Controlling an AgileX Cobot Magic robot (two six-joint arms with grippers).
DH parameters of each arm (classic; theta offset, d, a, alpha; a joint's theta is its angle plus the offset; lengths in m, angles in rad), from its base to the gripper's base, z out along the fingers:
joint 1: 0 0.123 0 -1.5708
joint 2: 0.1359 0 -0.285 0
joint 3: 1.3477 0 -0.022 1.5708
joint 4: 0 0.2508 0 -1.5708
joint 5: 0 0 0.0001 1.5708
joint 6: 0 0.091 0 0
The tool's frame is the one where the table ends.
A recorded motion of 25 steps. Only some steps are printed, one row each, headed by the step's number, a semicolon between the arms.
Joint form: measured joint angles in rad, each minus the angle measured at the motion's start. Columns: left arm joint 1, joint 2, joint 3, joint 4, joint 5, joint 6; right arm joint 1, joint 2, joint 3, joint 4, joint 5, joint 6.
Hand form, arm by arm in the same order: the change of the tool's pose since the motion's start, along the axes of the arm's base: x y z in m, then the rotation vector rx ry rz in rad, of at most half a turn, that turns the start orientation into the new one. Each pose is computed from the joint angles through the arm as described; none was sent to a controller.
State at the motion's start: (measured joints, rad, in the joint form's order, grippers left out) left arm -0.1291 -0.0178 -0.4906 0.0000 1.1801 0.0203; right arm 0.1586 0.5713 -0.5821 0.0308 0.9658 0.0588
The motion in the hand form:
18: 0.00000 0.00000 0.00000 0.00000 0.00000 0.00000; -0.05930 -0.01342 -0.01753 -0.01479 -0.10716 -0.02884
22: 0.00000 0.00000 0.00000 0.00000 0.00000 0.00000; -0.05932 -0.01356 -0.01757 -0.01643 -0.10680 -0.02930
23: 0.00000 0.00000 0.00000 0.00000 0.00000 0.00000; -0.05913 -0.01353 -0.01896 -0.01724 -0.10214 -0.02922
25: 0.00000 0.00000 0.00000 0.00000 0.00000 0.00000; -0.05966 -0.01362 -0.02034 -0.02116 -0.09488 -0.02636
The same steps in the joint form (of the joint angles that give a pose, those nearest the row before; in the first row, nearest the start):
18: 0.0000 0.0000 0.0000 0.0000 0.0000 0.0000; -0.0001 -0.3375 0.0943 -0.0502 0.1395 0.0256
22: 0.0000 0.0000 0.0000 0.0000 0.0000 0.0000; 0.0000 -0.3375 0.0943 -0.0519 0.1402 0.0256
23: 0.0000 0.0000 0.0000 0.0000 0.0000 0.0000; 0.0000 -0.3375 0.0990 -0.0519 0.1402 0.0257
25: 0.0000 0.0000 0.0000 0.0000 0.0000 0.0000; 0.0000 -0.3394 0.1025 -0.0519 0.1464 0.0218

